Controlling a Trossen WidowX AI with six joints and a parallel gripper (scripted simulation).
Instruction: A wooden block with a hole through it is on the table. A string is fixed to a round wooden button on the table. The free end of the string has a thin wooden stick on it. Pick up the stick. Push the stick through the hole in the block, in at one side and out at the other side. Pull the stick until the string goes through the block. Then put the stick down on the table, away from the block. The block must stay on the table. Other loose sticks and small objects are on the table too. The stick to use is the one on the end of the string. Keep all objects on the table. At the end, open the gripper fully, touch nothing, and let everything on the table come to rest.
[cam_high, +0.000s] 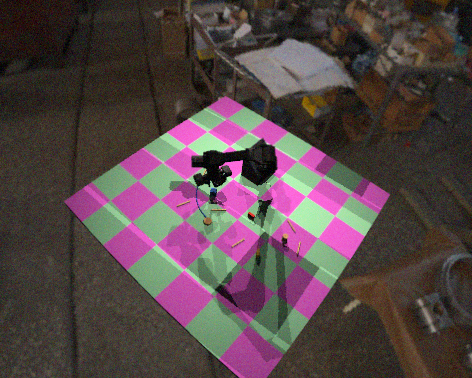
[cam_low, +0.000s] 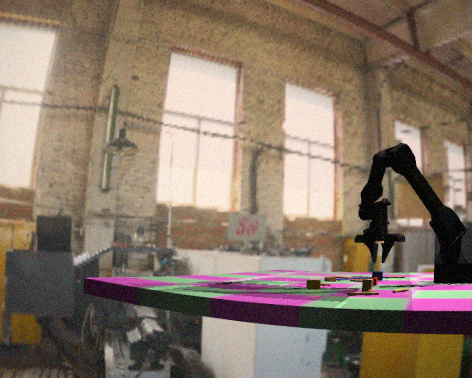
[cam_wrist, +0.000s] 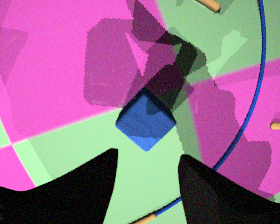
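Now: the blue cube 4 cm below my gripper tip and 1 cm to the left of it. Round my gripper tip: red piece: 24 cm to the left, 5 cm below, 4 cm behind; round wooden button: 14 cm ahead, 12 cm to the left, 5 cm below; yellow piece: 41 cm to the left, 9 cm ahead, 5 cm below.
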